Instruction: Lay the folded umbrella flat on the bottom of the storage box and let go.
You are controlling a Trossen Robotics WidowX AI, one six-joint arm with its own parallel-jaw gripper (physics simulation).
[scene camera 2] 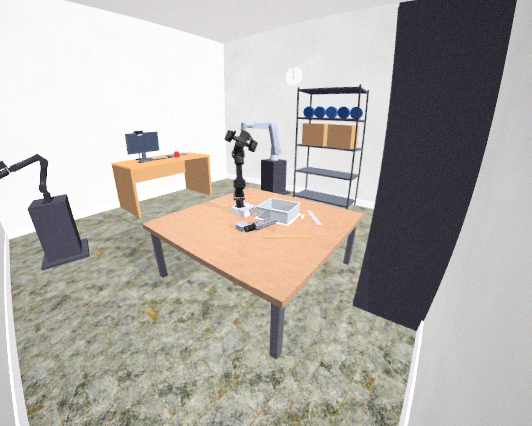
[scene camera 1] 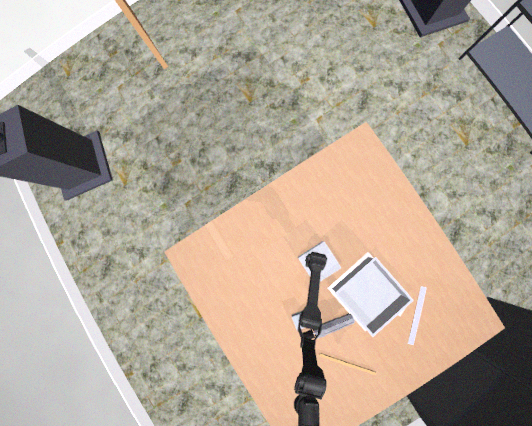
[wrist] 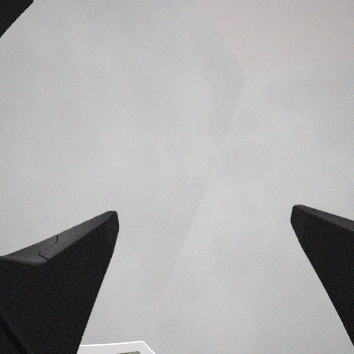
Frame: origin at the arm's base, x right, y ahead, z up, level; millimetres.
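Where they show: gripper, fingertip midpoint: (scene camera 2: pixel 243 134) (wrist: pixel 206 217); arm's base at its link origin: (scene camera 2: pixel 240 206) (scene camera 1: pixel 313 260).
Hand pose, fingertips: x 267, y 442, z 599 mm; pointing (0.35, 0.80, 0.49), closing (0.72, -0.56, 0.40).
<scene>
Things, the pixels of their top centre, and the offset from my fingertips. Level surfaces: height alone.
- folded umbrella at its top centre: (scene camera 1: pixel 328 330) (scene camera 2: pixel 261 220) dx -212, dy -100, dz -597 mm
- small grey block at its top centre: (scene camera 1: pixel 300 321) (scene camera 2: pixel 242 224) dx -100, dy -178, dz -620 mm
- storage box at its top centre: (scene camera 1: pixel 374 297) (scene camera 2: pixel 279 204) dx -467, dy -188, dz -559 mm
- wooden table at its surface level: dz -656 mm
- white strip at its top centre: (scene camera 1: pixel 417 315) (scene camera 2: pixel 313 217) dx -665, dy +20, dz -654 mm
- thin yellow stick at its top centre: (scene camera 1: pixel 348 364) (scene camera 2: pixel 286 236) dx -245, dy +119, dz -644 mm
- small white thing at its top centre: (scene camera 2: pixel 302 215) dx -594, dy -41, dz -644 mm
The folded umbrella (scene camera 1: pixel 336 325) (scene camera 2: pixel 264 224) is grey with a black handle. It lies outside the storage box, its handle end by a small grey block (scene camera 1: pixel 296 322) (scene camera 2: pixel 240 226) and its other end close to the box. The arm hides part of it in scene camera 1. The storage box (scene camera 1: pixel 389 316) (scene camera 2: pixel 274 215) is light grey and open-topped, and its bottom looks bare. My gripper (scene camera 2: pixel 241 140) (wrist: pixel 206 217) is open and empty, high above the table, with its fingers wide apart. It does not show in scene camera 1.
The arm's base (scene camera 1: pixel 326 251) (scene camera 2: pixel 243 212) stands beside the box on the wooden table (scene camera 1: pixel 220 280) (scene camera 2: pixel 200 235). A white strip (scene camera 1: pixel 417 315) (scene camera 2: pixel 314 217) lies on the box's other side. A thin yellow stick (scene camera 1: pixel 347 363) (scene camera 2: pixel 286 237) lies near the umbrella. A small white thing (scene camera 2: pixel 302 216) is beside the box.
</scene>
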